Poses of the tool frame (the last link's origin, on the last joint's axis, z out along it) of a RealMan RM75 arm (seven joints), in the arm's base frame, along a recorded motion.
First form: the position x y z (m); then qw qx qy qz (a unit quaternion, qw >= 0).
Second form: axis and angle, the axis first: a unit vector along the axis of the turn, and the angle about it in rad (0 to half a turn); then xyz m. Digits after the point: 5 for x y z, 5 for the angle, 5 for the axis.
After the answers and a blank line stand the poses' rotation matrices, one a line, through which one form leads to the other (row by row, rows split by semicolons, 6 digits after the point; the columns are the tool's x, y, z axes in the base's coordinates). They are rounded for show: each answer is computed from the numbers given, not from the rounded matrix.
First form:
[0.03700 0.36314 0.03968 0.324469 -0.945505 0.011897 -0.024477]
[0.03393 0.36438 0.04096 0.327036 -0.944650 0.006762 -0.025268]
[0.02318 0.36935 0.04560 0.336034 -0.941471 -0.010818 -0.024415]
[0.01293 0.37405 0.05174 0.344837 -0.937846 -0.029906 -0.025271]
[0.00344 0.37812 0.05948 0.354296 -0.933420 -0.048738 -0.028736]
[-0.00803 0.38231 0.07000 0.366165 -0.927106 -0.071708 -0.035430]
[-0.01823 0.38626 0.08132 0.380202 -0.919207 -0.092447 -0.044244]
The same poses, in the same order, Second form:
[-0.99959 0.01258 -0.02588 2.48069 0.03700 0.36314 0.03968]
[-0.99962 0.00716 -0.02674 2.47526 0.03393 0.36438 0.04096]
[-0.99960 -0.01149 -0.02592 2.45619 0.02318 0.36935 0.04560]
[-0.99913 -0.03186 -0.02692 2.43746 0.01293 0.37405 0.05174]
[-0.99817 -0.05212 -0.03073 2.41727 0.00344 0.37812 0.05948]
[-0.99630 -0.07706 -0.03807 2.39182 -0.00803 0.38231 0.07000]
[-0.99384 -0.09995 -0.04784 2.36156 -0.01823 0.38626 0.08132]

0.998519 -0.006613 0.054007; -0.038381 -0.789157 0.612991; 0.038566 -0.614156 -0.788242
0.998632 0.003752 0.052162; -0.029303 -0.786004 0.617527; 0.043316 -0.618211 -0.784818
0.998574 0.036778 0.038702; 0.003961 -0.773928 0.633261; 0.053242 -0.632205 -0.772970
0.996934 0.073523 0.026775; 0.038666 -0.760386 0.648319; 0.068026 -0.645296 -0.760898
0.993598 0.111348 0.019110; 0.070624 -0.744198 0.664215; 0.088181 -0.658613 -0.747297
0.987205 0.158908 0.013181; 0.107015 -0.721562 0.684029; 0.118209 -0.673867 -0.729336
0.978992 0.203599 0.011042; 0.136313 -0.693800 0.707150; 0.151636 -0.690789 -0.706978

